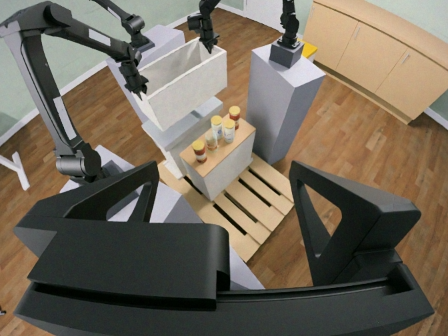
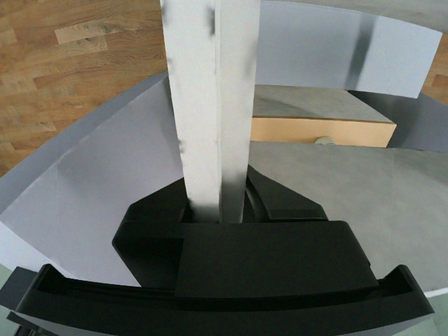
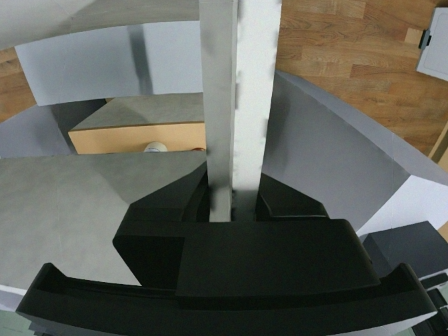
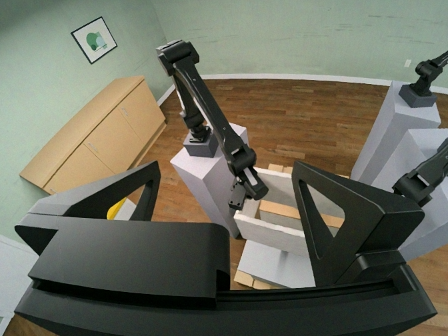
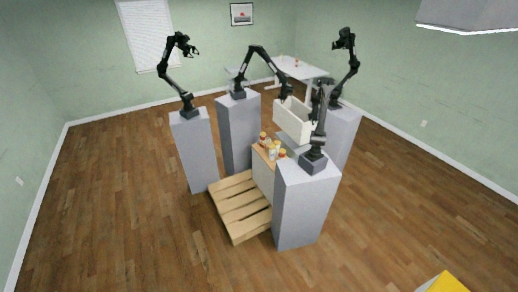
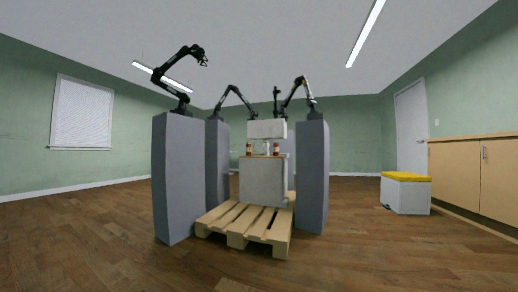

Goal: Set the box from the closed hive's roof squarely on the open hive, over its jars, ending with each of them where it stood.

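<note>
The white open-ended box hangs level above the closed hive's grey roof and partly toward the open hive. The arm2 gripper and arm3 gripper are each shut on a box end wall. Several upright jars, including a red one and a white one, stand on the open hive; part of a jar shows through the box. The arm1 gripper and arm4 gripper are open and away from the box.
Both hives stand on a wooden pallet, among grey arm pedestals. A yellow-lidded white bin stands near wooden cabinets. A white table stands at the back.
</note>
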